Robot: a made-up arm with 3 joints. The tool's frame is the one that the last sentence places. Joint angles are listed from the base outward.
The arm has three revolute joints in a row. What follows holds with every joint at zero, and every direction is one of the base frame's.
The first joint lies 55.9 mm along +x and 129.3 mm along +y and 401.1 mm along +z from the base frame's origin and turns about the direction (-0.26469, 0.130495, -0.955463), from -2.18 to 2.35 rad.
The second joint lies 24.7 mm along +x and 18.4 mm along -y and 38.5 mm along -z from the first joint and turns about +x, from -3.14 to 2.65 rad.
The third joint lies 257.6 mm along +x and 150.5 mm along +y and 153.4 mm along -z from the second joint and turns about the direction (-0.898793, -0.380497, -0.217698), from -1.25 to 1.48 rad.
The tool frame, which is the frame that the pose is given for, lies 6.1 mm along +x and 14.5 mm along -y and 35.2 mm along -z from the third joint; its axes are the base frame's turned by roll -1.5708, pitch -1.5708 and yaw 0 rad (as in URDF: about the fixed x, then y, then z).
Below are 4 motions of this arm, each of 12 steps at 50 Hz.
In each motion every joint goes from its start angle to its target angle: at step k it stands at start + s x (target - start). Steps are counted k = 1, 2, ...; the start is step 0. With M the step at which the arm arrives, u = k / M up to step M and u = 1 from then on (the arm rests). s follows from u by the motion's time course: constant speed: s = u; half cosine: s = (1 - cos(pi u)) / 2; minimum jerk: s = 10 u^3 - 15 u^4 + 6 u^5.
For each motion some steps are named. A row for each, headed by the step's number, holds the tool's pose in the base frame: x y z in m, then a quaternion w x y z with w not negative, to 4 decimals.
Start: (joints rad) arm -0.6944 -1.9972 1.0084
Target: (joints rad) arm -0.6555 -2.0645 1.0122
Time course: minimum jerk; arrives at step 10
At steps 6, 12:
6: 0.4178 0.1445 0.3457 0.5804 0.2125 0.7712 -0.1527
12: 0.4180 0.1389 0.3491 0.5859 0.2127 0.7646 -0.1638

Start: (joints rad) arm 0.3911 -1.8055 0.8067
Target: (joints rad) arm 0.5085 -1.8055 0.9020
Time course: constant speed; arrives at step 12
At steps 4, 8, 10, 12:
4: 0.2325 -0.1872 0.3060 0.3231 0.6025 0.6042 -0.4094
8: 0.2204 -0.1934 0.3084 0.3250 0.6002 0.5920 -0.4286
10: 0.2144 -0.1963 0.3096 0.3256 0.5989 0.5860 -0.4381
12: 0.2082 -0.1992 0.3109 0.3262 0.5974 0.5799 -0.4477

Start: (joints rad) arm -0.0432 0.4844 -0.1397
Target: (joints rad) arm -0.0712 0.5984 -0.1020
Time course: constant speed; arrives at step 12
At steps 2, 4, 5, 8, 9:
2: 0.3343 0.3404 0.2680 0.6644 -0.3093 -0.3276 -0.5963
4: 0.3334 0.3434 0.2725 0.6671 -0.3036 -0.3240 -0.5982
5: 0.3330 0.3448 0.2748 0.6684 -0.3008 -0.3222 -0.5991
8: 0.3316 0.3491 0.2816 0.6723 -0.2924 -0.3167 -0.6018
9: 0.3311 0.3504 0.2839 0.6736 -0.2896 -0.3148 -0.6027

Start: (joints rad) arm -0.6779 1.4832 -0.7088
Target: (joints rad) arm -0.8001 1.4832 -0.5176
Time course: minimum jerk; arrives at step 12
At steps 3, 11, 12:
3: 0.1584 0.4201 0.5682 0.8952 0.2695 0.2228 -0.2762
11: 0.1271 0.4277 0.5727 0.9184 0.2299 0.1770 -0.2691
12: 0.1269 0.4277 0.5727 0.9185 0.2296 0.1767 -0.2691

